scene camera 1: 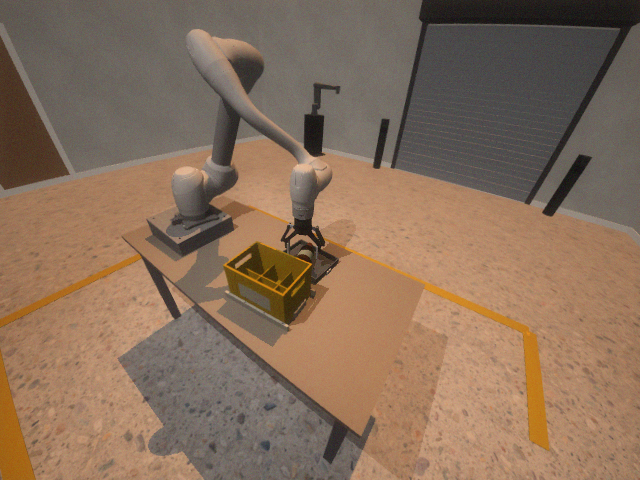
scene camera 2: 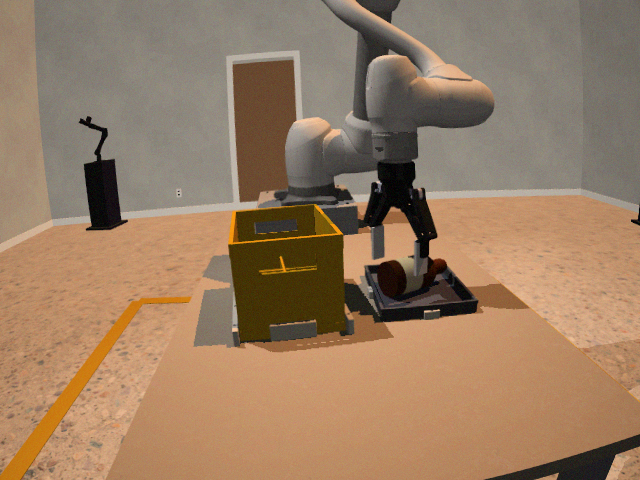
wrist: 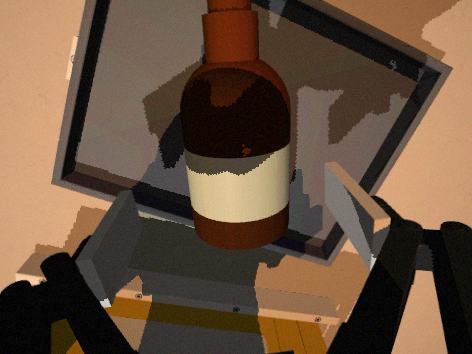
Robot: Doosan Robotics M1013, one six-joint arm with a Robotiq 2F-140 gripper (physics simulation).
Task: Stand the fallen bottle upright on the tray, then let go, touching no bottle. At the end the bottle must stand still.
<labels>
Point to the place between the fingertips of my gripper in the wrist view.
230,196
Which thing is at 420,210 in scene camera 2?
My gripper.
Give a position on a brown bottle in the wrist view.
235,111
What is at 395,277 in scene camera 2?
A brown bottle.
</labels>
